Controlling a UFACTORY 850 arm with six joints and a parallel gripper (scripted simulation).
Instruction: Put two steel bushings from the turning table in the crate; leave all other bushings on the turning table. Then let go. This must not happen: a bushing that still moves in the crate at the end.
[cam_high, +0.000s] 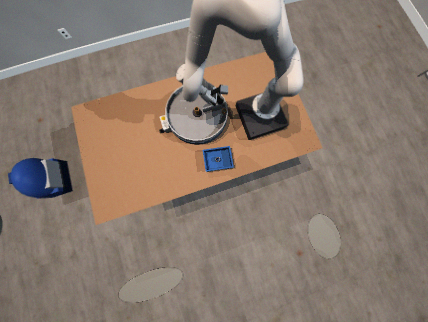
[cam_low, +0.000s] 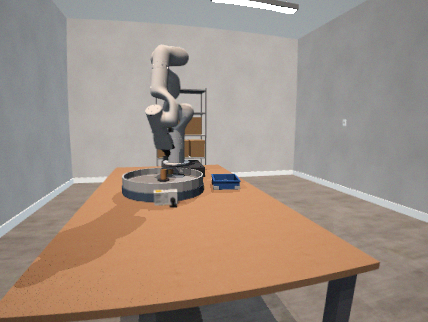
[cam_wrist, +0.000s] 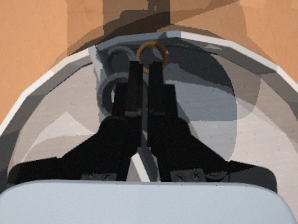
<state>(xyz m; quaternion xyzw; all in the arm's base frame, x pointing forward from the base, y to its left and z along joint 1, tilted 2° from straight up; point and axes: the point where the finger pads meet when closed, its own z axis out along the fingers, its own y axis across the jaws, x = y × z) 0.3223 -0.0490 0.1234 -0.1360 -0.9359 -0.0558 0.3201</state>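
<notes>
Now: the blue crate 8 cm ahead of my hand, 33 cm to the left of it and 16 cm below it. Also, from my hand: grey turning table (15 cm ahead, 2 cm to the right, 13 cm below).
</notes>
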